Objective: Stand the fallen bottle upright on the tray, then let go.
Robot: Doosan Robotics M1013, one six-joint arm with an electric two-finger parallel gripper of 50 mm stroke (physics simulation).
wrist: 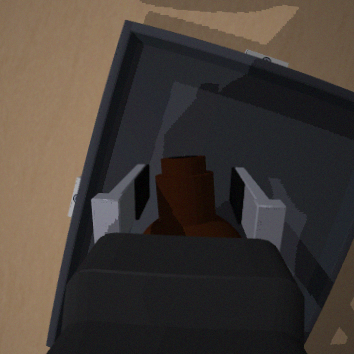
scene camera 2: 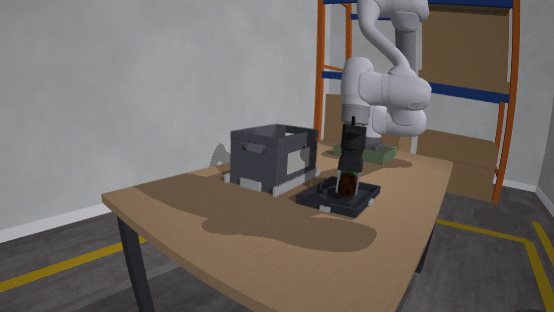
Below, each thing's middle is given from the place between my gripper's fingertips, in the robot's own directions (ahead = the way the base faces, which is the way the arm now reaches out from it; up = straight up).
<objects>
Now: hand 60 mm past the brown bottle point(wrist: 184, 189), 30 mm to the left of it and 10 mm below it.
</objects>
